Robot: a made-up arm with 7 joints.
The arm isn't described. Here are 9 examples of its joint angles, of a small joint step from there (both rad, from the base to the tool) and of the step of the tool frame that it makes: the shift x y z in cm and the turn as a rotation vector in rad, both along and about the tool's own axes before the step.
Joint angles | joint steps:
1: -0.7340 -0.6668 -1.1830 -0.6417 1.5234 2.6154 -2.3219 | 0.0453 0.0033 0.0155 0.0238 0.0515 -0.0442 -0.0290
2: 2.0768 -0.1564 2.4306 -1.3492 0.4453 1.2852 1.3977 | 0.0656 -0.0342 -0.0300 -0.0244 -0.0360 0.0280 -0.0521
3: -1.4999 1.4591 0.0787 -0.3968 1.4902 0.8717 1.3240 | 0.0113 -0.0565 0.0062 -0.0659 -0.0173 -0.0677 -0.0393
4: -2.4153 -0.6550 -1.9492 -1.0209 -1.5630 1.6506 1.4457 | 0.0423 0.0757 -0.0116 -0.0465 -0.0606 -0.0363 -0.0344
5: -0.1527 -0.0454 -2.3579 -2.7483 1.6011 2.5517 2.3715 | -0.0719 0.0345 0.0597 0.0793 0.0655 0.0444 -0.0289
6: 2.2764 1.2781 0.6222 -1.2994 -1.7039 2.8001 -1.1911 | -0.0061 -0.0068 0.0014 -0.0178 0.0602 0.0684 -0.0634
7: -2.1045 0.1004 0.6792 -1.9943 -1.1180 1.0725 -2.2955 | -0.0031 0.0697 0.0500 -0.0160 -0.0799 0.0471 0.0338
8: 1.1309 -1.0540 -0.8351 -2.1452 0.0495 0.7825 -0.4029 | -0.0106 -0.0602 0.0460 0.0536 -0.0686 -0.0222 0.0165
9: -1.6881 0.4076 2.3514 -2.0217 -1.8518 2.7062 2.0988 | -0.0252 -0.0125 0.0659 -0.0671 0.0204 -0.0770 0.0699
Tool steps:
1: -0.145 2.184 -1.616 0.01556 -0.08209 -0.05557
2: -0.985 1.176 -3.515 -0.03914 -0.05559 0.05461
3: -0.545 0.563 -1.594 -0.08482 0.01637 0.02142
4: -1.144 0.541 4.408 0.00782 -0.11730 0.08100
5: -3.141 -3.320 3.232 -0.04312 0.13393 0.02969
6: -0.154 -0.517 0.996 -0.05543 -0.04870 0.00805
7: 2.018 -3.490 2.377 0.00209 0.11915 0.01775
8: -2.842 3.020 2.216 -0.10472 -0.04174 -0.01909
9: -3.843 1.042 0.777 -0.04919 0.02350 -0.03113
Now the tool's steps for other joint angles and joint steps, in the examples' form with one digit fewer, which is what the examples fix.
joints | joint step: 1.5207 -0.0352 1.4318 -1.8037 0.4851 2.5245 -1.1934 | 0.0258 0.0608 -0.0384 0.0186 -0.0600 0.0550 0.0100
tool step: -0.83 -1.72 1.39 -0.0564 -0.0279 -0.0084
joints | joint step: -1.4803 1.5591 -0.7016 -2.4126 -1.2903 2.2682 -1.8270 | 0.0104 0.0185 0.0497 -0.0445 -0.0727 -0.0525 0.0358
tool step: 3.46 -1.74 0.12 0.0616 0.0491 0.0840
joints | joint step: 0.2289 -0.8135 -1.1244 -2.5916 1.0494 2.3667 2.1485 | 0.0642 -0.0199 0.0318 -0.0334 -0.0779 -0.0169 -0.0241
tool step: 2.14 -2.90 -5.77 -0.0420 -0.1450 0.0983
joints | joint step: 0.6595 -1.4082 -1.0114 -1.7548 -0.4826 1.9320 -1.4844 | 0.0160 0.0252 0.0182 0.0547 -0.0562 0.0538 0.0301
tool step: 1.04 -1.10 2.39 -0.0934 0.0565 -0.0003
